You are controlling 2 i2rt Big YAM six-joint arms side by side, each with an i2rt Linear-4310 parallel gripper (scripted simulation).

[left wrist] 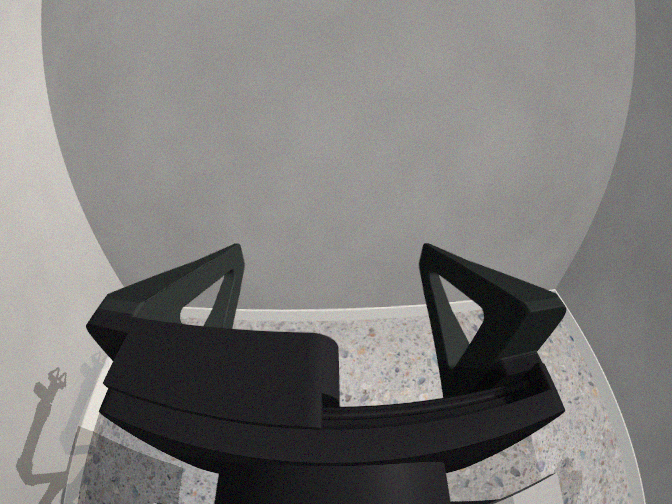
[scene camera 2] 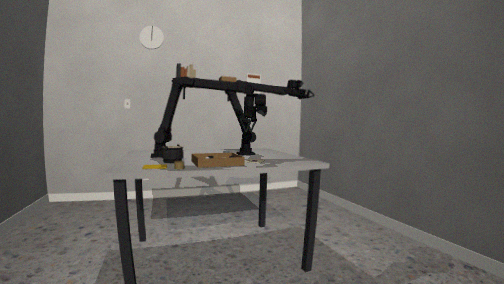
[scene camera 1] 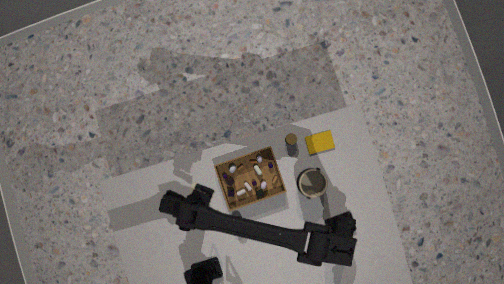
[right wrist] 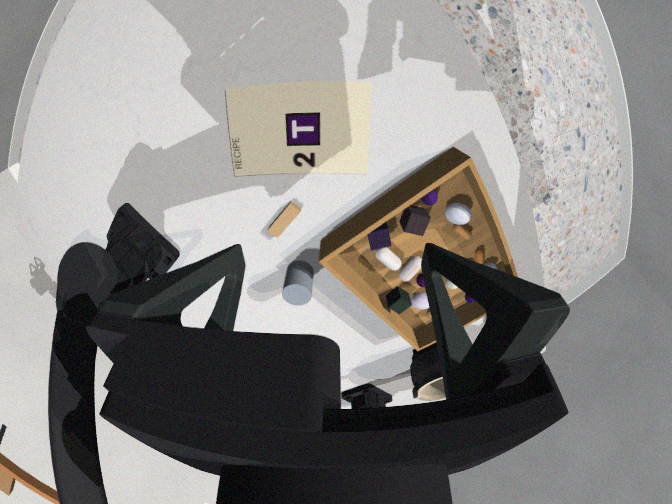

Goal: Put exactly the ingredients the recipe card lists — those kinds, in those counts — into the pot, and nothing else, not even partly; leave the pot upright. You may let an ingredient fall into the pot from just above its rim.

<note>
In view: my left gripper (left wrist: 331, 253), my right gripper (right wrist: 333, 254), a wooden crate (scene camera 1: 247, 174), a dark pot (scene camera 1: 312, 183), a grey cylinder (right wrist: 297, 290) and a recipe card (right wrist: 316, 126).
The wooden crate shows as well in the right wrist view (right wrist: 357, 267). The dark pot is seen too in the right wrist view (right wrist: 426, 374). The left wrist view misses the wooden crate: it is out of frame. The left wrist view misses the dark pot: it is out of frame.
</note>
